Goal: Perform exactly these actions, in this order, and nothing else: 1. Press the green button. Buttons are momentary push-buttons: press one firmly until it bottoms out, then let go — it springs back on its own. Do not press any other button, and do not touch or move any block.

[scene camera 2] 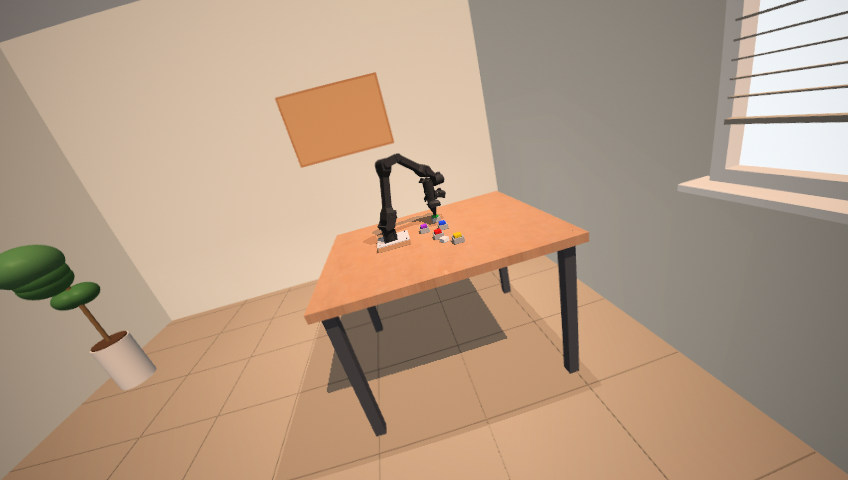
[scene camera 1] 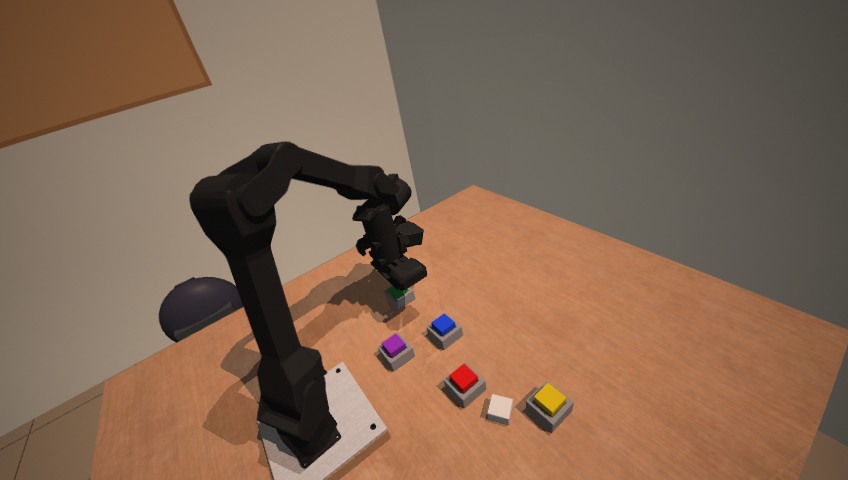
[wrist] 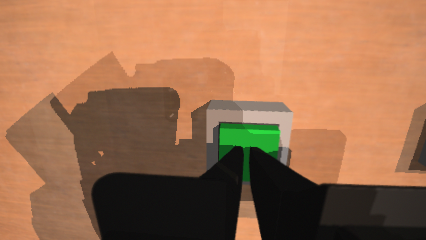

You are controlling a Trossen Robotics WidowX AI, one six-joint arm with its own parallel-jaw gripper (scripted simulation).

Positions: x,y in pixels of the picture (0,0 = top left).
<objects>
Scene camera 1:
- my gripper: 397,287
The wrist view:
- my gripper: 245,154
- green button: 266,137
</objects>
